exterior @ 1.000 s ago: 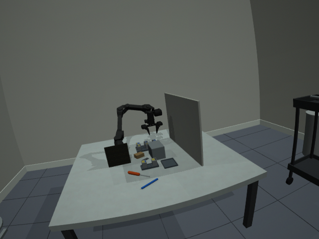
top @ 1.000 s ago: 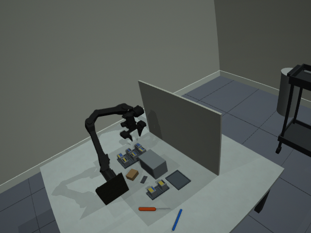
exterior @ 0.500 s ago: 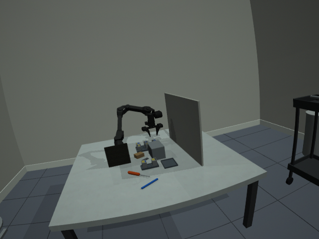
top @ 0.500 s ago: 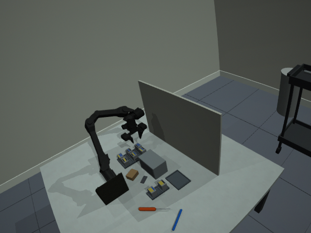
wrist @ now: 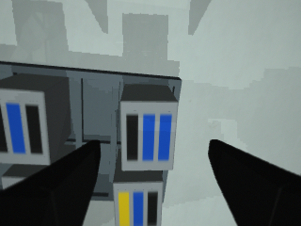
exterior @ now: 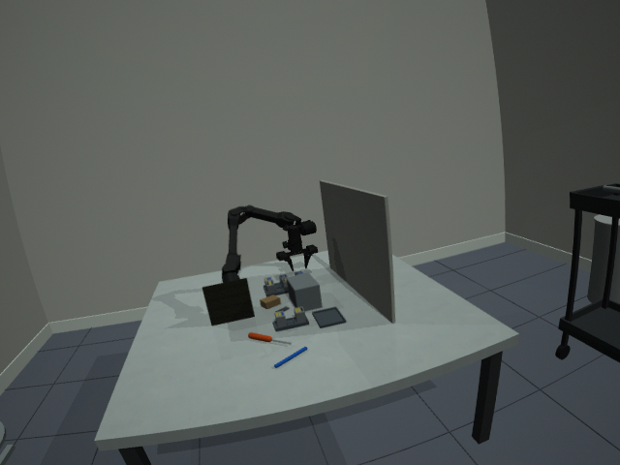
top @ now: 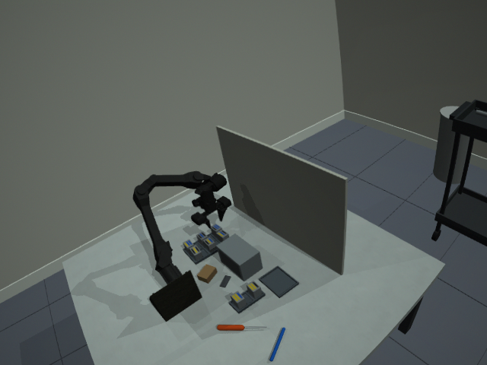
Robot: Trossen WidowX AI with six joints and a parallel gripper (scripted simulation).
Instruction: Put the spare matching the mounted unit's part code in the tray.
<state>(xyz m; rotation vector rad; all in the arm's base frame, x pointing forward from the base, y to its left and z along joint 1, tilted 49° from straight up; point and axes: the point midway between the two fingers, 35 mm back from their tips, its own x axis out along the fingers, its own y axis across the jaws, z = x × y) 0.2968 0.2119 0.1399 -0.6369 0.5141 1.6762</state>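
The grey spare is 20 mm below my gripper tip. Round my gripper tip: upright panel: 210 mm ahead, 210 mm to the right, 160 mm above; then grey unit: 20 mm behind, 220 mm to the right, 10 mm below; then tan block: 160 mm behind, 190 mm to the right, 50 mm below.
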